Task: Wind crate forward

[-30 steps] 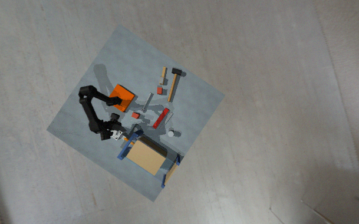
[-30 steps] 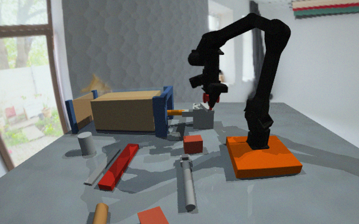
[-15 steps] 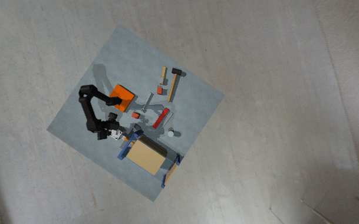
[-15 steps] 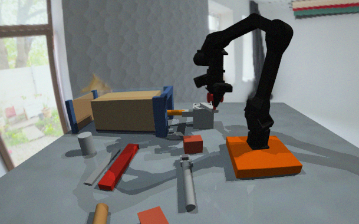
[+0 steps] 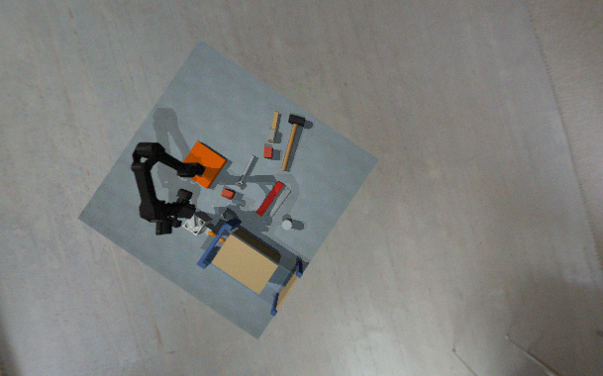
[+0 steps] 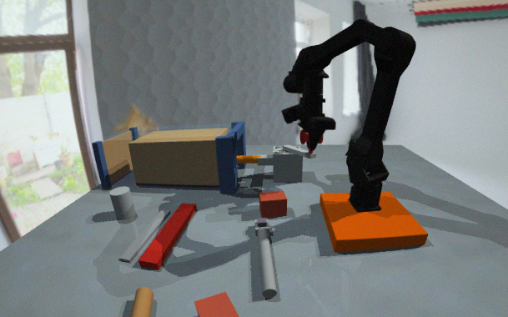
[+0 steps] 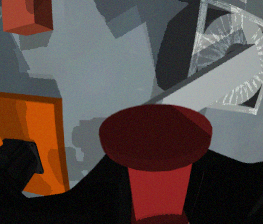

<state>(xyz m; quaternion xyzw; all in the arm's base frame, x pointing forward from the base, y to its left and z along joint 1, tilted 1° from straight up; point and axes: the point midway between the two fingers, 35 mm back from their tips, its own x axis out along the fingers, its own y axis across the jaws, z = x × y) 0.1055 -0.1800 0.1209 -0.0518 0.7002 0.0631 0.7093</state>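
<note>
The grey crank handle lies 20 mm ahead of my gripper tip, 30 mm to the right of it and 10 mm below it. From my gripper tip the other things lie so: grey winch: 40 mm ahead, 90 mm to the right, 80 mm below; then red knob: 20 mm above; then frame: 220 mm ahead, 90 mm to the right, 10 mm below.
</note>
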